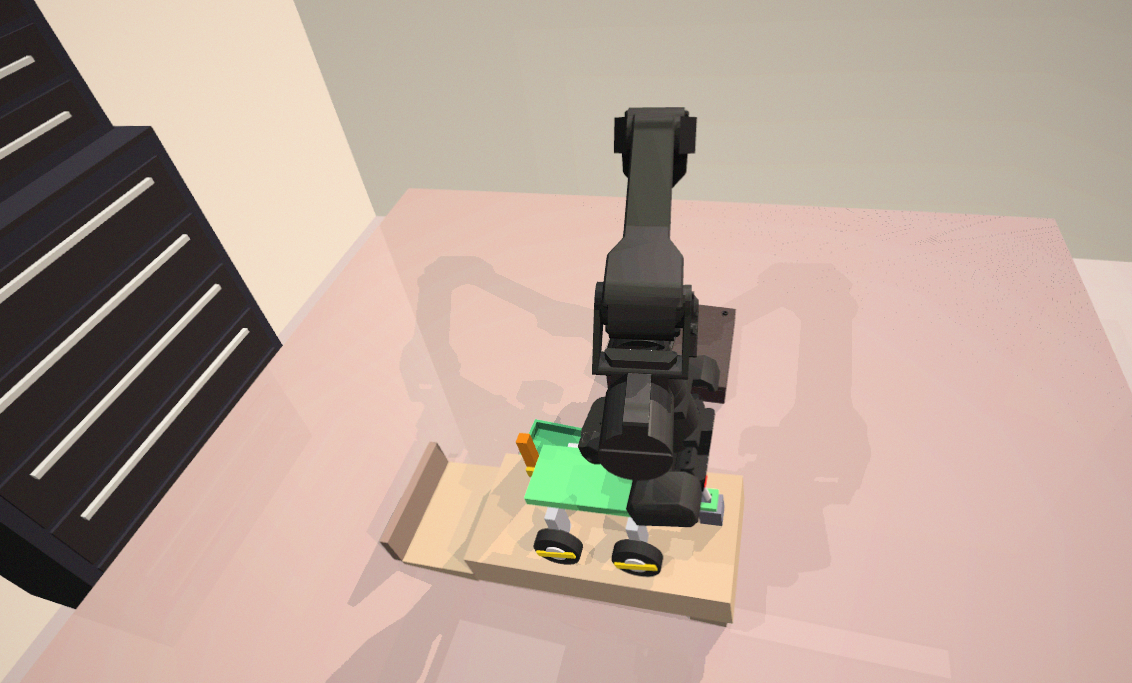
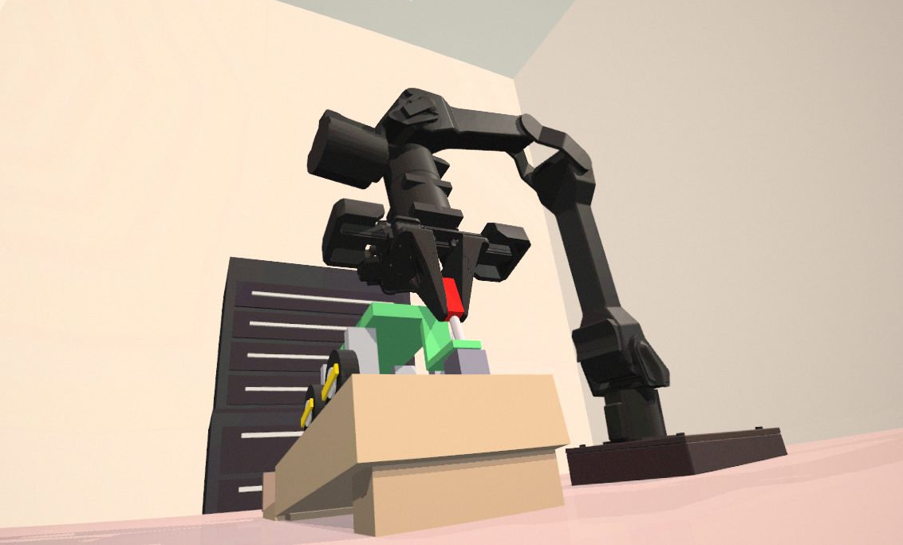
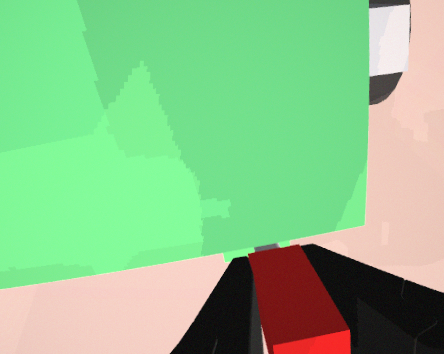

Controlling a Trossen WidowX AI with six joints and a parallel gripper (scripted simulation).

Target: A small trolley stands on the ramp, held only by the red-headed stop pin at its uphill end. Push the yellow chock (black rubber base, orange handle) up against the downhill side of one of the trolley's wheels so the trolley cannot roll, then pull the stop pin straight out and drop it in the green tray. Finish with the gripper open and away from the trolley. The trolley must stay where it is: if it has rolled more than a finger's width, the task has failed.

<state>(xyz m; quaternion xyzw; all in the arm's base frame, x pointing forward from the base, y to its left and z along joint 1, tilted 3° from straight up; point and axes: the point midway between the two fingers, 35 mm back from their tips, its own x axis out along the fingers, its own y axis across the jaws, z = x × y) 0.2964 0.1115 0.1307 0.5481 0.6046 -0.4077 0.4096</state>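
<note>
Now: gripper tip 190 mm to the left of the yellow chock, 60 mm above it and 20 mm past it. Round my gripper tip: red-headed stop pin (right at my gripper tip); tan ramp (100 mm to the right, 100 mm below, 30 mm ahead); green trolley (100 mm to the right, 30 mm below, 30 mm ahead).
</note>
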